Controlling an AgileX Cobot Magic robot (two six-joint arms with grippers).
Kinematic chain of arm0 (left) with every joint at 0, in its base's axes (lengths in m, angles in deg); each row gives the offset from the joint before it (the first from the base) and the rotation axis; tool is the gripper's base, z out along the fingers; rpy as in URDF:
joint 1: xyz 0 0 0.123 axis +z
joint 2: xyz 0 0 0 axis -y
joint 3: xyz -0.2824 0 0.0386 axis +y
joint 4: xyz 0.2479 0 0.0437 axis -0.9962 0 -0.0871
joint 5: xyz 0 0 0 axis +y
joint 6: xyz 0.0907 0 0.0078 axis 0.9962 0 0.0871
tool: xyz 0 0 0 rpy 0 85 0
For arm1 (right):
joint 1: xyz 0 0 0.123 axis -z
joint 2: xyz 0 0 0 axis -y
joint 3: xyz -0.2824 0 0.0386 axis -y
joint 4: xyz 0.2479 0 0.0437 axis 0.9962 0 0.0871
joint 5: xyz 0 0 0 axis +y
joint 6: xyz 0.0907 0 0.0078 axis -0.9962 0 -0.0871
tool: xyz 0 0 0 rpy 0 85 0
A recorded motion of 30 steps. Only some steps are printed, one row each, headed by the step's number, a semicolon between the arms.
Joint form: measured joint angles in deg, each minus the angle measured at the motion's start. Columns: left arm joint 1, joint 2, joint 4, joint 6, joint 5, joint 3; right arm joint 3, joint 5, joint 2, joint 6, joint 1, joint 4.
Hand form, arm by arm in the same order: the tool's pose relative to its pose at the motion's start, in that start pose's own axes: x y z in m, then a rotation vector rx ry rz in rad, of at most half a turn. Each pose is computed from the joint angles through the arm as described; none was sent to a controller.
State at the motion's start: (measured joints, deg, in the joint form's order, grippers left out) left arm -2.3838 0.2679 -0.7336 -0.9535 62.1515 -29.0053; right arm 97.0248 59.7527 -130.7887 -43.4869 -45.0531 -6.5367
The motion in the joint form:
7: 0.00 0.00 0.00 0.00 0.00 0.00; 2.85 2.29 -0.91 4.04 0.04 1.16
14: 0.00 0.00 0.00 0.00 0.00 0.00; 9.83 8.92 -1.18 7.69 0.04 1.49
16: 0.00 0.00 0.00 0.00 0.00 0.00; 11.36 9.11 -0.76 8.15 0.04 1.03
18: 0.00 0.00 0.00 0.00 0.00 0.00; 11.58 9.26 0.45 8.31 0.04 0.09
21: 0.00 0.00 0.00 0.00 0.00 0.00; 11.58 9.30 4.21 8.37 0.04 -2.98
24: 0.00 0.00 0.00 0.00 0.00 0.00; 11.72 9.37 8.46 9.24 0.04 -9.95
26: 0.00 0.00 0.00 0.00 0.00 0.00; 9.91 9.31 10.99 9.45 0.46 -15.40
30: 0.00 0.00 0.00 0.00 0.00 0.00; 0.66 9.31 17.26 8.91 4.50 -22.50
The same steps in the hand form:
7: 0.0000 0.0000 0.0000 0.0000 0.0000 0.0000; -0.0039 0.0042 -0.0042 -0.0078 0.0153 -0.0569
14: 0.0000 0.0000 0.0000 0.0000 0.0000 0.0000; -0.0140 0.0094 -0.0307 -0.0094 0.0149 -0.1085
16: 0.0000 0.0000 0.0000 0.0000 0.0000 0.0000; -0.0180 0.0106 -0.0405 -0.0218 -0.0144 -0.1163
18: 0.0000 0.0000 0.0000 0.0000 0.0000 0.0000; -0.0194 0.0086 -0.0513 -0.0229 -0.0420 -0.1223
21: 0.0000 0.0000 0.0000 0.0000 0.0000 0.0000; -0.0218 0.0007 -0.0818 -0.0212 -0.1256 -0.1328
24: 0.0000 0.0000 0.0000 0.0000 0.0000 0.0000; -0.0264 -0.0134 -0.1177 0.0295 -0.2583 -0.1703
26: 0.0000 0.0000 0.0000 0.0000 0.0000 0.0000; -0.0282 -0.0278 -0.1308 0.0975 -0.3240 -0.1891
30: 0.0000 0.0000 0.0000 0.0000 0.0000 0.0000; -0.0274 -0.0798 -0.1360 0.2363 -0.3413 -0.1592

